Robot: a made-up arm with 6 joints. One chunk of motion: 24 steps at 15 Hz.
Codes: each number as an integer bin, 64 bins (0 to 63) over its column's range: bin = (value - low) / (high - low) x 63, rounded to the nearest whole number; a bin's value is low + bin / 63 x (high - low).
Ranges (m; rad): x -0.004..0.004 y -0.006..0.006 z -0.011..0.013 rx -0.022..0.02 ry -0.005..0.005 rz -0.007..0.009
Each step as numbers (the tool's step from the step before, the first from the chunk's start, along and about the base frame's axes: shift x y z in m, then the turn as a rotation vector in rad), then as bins.
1 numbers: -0.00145 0.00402 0.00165 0.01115 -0.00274 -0.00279
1 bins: 20 53 33 50 14 17
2 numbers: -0.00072 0.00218 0.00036 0.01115 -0.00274 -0.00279
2 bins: 26 43 30 50 14 17
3 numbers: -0.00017 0.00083 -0.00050 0.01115 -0.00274 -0.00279
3 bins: 30 36 28 50 14 17
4 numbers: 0.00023 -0.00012 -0.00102 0.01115 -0.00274 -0.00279
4 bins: 33 31 26 50 14 17
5 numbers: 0.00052 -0.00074 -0.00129 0.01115 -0.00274 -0.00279
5 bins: 36 28 25 50 14 17
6 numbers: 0.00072 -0.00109 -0.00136 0.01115 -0.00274 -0.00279
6 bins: 37 26 25 50 14 17
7 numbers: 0.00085 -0.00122 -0.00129 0.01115 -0.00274 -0.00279
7 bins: 38 25 25 50 14 17
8 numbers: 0.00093 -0.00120 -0.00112 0.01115 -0.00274 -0.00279
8 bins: 39 25 26 50 14 17
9 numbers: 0.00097 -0.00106 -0.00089 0.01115 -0.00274 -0.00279
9 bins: 39 26 27 50 14 17
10 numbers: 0.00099 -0.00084 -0.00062 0.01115 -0.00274 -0.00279
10 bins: 39 27 27 50 14 17
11 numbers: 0.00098 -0.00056 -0.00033 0.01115 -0.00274 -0.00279
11 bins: 39 29 28 50 14 17
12 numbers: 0.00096 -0.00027 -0.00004 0.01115 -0.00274 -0.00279
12 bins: 39 30 29 50 14 17
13 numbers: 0.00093 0.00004 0.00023 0.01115 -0.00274 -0.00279
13 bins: 39 32 29 50 14 17
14 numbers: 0.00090 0.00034 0.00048 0.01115 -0.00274 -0.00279
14 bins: 39 33 30 50 14 17
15 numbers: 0.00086 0.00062 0.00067 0.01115 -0.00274 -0.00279
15 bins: 38 35 31 50 14 17
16 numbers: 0.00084 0.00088 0.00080 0.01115 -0.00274 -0.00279
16 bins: 38 36 31 50 14 17
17 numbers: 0.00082 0.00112 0.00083 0.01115 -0.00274 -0.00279
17 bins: 38 37 31 50 14 17
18 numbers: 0.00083 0.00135 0.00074 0.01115 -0.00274 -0.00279
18 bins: 38 39 31 50 14 17
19 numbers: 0.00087 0.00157 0.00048 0.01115 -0.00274 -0.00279
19 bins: 38 40 30 50 14 17
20 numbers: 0.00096 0.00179 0.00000 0.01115 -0.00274 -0.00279
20 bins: 39 41 29 50 14 17
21 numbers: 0.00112 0.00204 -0.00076 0.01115 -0.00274 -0.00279
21 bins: 40 42 27 50 14 17
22 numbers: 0.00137 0.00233 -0.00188 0.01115 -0.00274 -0.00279
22 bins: 42 44 24 50 14 17
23 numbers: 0.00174 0.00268 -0.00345 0.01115 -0.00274 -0.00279
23 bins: 45 46 20 50 14 17
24 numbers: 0.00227 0.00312 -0.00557 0.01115 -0.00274 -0.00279
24 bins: 49 48 14 50 14 17
